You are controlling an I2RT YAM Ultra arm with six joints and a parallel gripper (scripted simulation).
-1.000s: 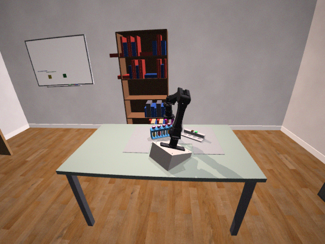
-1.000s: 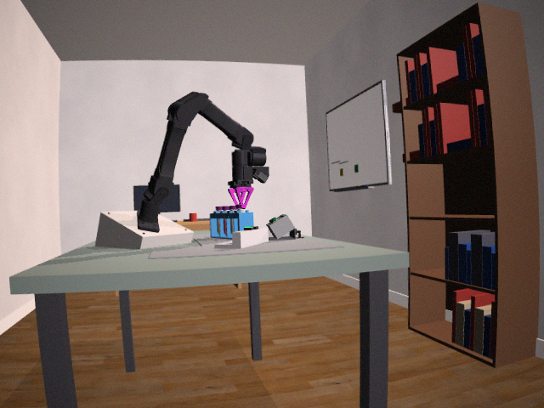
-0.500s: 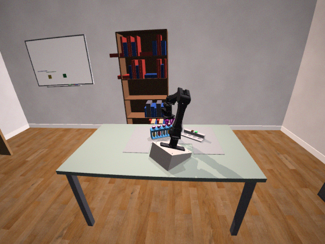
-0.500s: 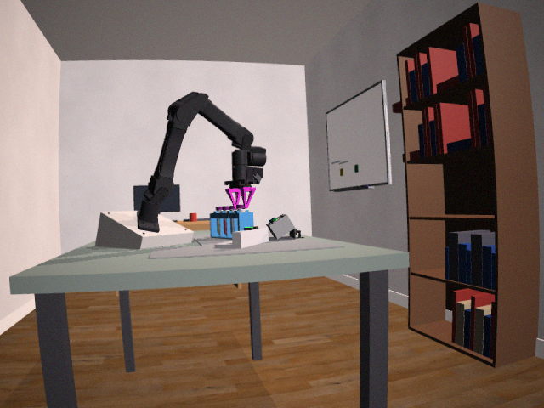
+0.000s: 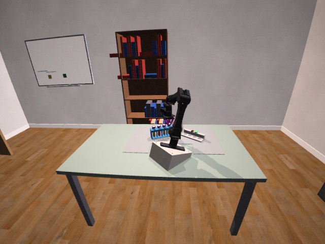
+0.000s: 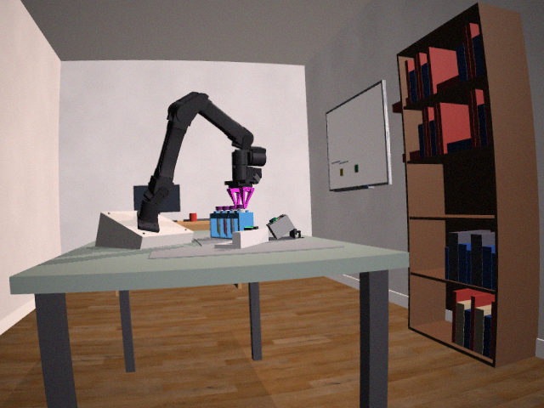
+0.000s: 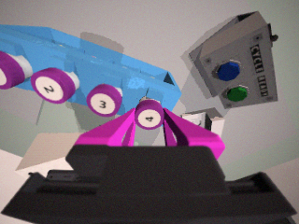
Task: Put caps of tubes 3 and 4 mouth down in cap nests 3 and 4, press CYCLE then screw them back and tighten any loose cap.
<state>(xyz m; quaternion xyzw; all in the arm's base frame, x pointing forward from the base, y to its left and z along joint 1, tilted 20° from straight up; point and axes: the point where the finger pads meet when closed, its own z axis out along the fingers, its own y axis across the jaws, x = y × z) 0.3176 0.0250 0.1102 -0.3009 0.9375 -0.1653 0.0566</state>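
My gripper is now right at the purple cap. From my hand the other things lie so: grey key desk 100 mm ahead, 90 mm to the right, 60 mm below; then blue cycle key 90 mm ahead, 70 mm to the right, 50 mm below; then green ready key 110 mm to the right, 80 mm ahead, 50 mm below.
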